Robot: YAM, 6 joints.
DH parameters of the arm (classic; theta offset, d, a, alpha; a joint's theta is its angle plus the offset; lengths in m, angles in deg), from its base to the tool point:
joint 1: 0 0.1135 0.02 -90
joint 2: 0 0 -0.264 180
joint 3: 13.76 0 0.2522 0
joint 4: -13.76 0 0.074 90
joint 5: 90 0 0 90
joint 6: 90 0.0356 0 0
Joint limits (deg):
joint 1: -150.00..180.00
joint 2: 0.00..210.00
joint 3: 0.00..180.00
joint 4: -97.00..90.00
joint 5: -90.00..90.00
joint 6: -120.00..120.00
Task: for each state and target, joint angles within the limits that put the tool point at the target. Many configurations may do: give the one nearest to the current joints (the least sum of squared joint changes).
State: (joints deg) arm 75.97 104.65 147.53 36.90 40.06 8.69
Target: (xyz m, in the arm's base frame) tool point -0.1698 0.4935 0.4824
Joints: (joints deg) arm 110.16 140.33 158.29 20.92 17.41 8.69
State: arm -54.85 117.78 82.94 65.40 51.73 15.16
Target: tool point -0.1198 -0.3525 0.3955
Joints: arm -104.16 98.46 74.05 70.73 57.24 15.16
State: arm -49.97 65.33 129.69 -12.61 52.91 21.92
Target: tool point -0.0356 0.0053 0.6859
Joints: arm -55.13 63.48 134.15 -10.45 47.33 21.92
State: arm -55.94 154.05 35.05 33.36 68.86 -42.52
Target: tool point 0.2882 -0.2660 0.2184
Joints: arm -37.80 106.66 59.10 42.41 70.56 -42.52
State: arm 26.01 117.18 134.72 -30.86 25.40 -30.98
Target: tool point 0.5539 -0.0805 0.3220
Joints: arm -6.73 138.04 139.79 -21.22 25.02 -30.98
